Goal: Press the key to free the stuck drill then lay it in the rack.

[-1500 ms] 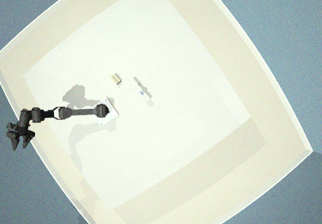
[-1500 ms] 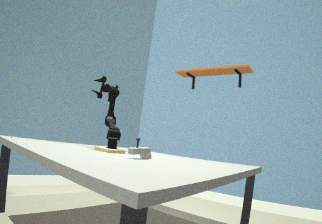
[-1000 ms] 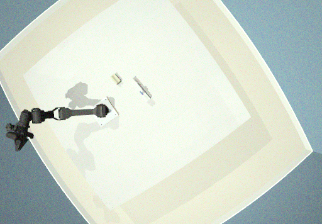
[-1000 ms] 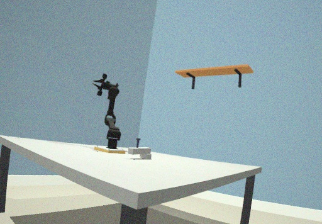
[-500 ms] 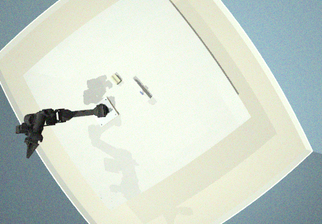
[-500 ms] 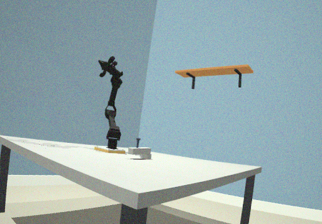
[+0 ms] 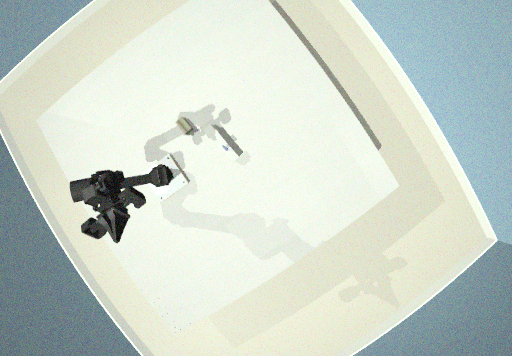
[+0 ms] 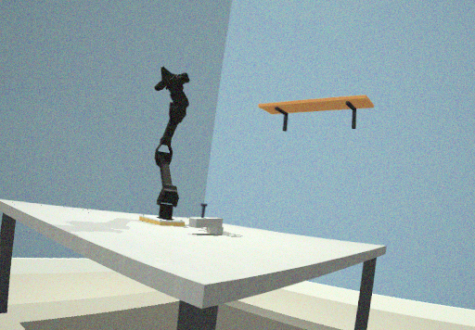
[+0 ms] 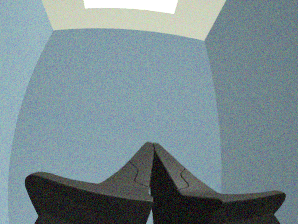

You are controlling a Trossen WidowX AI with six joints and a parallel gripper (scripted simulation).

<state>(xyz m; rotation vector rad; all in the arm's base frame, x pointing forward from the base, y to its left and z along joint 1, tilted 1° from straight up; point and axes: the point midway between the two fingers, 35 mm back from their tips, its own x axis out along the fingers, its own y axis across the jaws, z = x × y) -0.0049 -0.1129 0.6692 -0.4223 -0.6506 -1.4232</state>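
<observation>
Now: the dark key 29 cm ahead of my gripper tip, 12 cm to the left of it and 63 cm below it. The rest, counted from my gripper tip: beige forked rack: 17 cm ahead, 30 cm to the left, 69 cm below; then drill: 28 cm ahead, 18 cm to the left, 67 cm below.
</observation>
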